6 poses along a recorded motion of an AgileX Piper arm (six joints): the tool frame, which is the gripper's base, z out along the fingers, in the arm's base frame.
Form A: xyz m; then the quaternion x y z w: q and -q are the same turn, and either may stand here.
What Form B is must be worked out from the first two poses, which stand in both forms.
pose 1, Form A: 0.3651, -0.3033, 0.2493, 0.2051, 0.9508, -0.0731, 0.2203
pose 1, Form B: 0.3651, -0.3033, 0.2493, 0.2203, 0.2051, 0.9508, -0.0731
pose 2, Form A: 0.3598, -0.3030, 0.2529, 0.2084, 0.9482, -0.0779, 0.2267
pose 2, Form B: 0.3598, -0.3030, 0.2529, 0.2267, 0.2084, 0.9482, -0.0779
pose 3, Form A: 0.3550, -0.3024, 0.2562, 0.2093, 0.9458, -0.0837, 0.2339
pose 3, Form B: 0.3550, -0.3024, 0.2562, 0.2339, 0.2093, 0.9458, -0.0837
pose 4, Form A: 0.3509, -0.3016, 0.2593, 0.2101, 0.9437, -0.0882, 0.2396
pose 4, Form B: 0.3509, -0.3016, 0.2593, 0.2396, 0.2101, 0.9437, -0.0882
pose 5, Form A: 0.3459, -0.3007, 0.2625, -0.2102, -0.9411, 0.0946, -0.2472
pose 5, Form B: 0.3459, -0.3007, 0.2625, 0.2472, 0.2102, 0.9411, -0.0946
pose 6, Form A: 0.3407, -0.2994, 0.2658, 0.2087, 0.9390, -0.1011, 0.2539
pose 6, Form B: 0.3407, -0.2994, 0.2658, 0.2539, 0.2087, 0.9390, -0.1011
